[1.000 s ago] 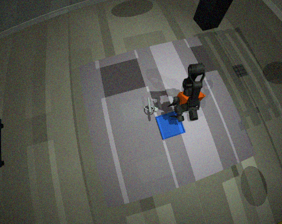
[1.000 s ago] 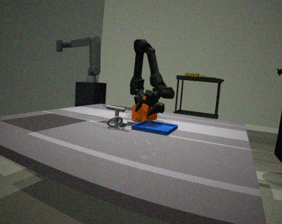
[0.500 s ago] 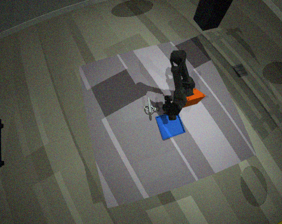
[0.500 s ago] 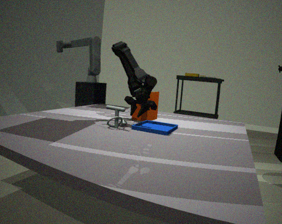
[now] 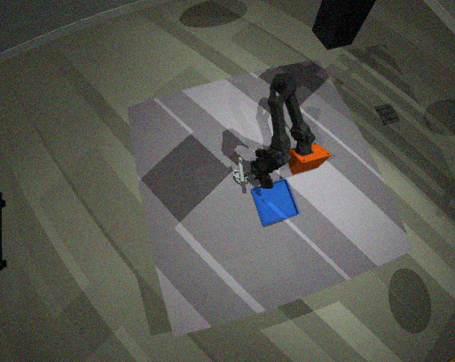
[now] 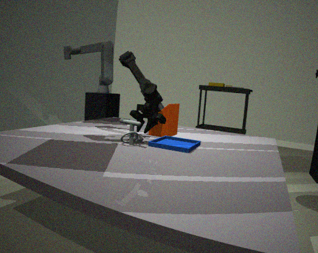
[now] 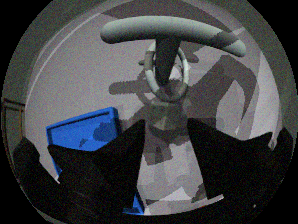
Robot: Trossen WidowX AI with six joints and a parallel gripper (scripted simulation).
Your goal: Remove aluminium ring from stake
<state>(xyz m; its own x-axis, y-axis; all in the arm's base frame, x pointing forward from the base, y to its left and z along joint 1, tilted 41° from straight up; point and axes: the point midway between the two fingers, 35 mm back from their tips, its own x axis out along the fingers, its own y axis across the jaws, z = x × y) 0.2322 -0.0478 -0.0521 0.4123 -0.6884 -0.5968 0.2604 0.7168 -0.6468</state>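
My gripper tip is now 5 cm short of the aluminium ring, 2 cm to the left of it and 2 cm above it. Also, from my gripper tip: blue tray 16 cm to the left, 5 cm behind, 4 cm below.
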